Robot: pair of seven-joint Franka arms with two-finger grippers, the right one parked.
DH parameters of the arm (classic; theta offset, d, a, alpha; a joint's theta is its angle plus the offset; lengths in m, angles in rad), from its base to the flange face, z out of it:
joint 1: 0 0.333 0 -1.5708
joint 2: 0 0 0 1.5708
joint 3: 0 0.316 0.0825 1.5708
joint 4: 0 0 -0.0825 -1.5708
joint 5: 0 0.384 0 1.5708
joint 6: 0 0 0.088 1.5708
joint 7: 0 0.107 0 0
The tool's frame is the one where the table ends.
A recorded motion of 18 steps. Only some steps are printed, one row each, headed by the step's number.
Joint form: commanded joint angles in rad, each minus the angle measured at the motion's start. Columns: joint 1, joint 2, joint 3, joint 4, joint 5, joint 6, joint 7.
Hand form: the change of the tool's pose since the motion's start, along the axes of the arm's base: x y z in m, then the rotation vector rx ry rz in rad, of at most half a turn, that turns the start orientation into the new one. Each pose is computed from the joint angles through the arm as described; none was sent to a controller.
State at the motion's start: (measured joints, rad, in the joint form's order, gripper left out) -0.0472 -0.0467 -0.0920 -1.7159 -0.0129 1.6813 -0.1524
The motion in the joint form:
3: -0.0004 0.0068 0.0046 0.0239 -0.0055 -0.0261 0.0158
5: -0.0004 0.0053 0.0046 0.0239 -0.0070 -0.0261 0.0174
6: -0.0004 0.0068 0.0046 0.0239 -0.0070 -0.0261 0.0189
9: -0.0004 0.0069 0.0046 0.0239 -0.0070 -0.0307 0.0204
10: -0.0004 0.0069 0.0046 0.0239 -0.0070 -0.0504 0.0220
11: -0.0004 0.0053 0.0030 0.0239 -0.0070 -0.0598 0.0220
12: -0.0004 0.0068 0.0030 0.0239 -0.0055 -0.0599 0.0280
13: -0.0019 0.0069 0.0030 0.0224 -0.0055 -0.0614 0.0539
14: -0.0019 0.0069 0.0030 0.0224 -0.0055 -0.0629 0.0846
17: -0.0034 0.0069 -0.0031 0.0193 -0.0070 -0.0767 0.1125
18: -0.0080 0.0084 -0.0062 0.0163 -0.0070 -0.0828 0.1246
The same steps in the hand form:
3: 0.0007 0.0018 0.0054 -0.0049 0.0095 -0.0115
5: 0.0002 0.0017 0.0063 -0.0065 0.0082 -0.0130
6: 0.0006 0.0017 0.0054 -0.0064 0.0097 -0.0145
9: 0.0002 0.0017 0.0050 -0.0058 0.0143 -0.0160
10: -0.0019 0.0020 0.0033 -0.0034 0.0339 -0.0179
11: -0.0035 0.0013 0.0033 -0.0022 0.0416 -0.0196
12: -0.0031 0.0014 0.0025 -0.0007 0.0429 -0.0257
13: -0.0034 0.0006 0.0016 -0.0006 0.0457 -0.0531
14: -0.0036 0.0006 0.0015 -0.0008 0.0469 -0.0838
17: -0.0059 -0.0034 -0.0011 -0.0008 0.0636 -0.1194
18: -0.0071 -0.0075 -0.0039 0.0000 0.0740 -0.1392

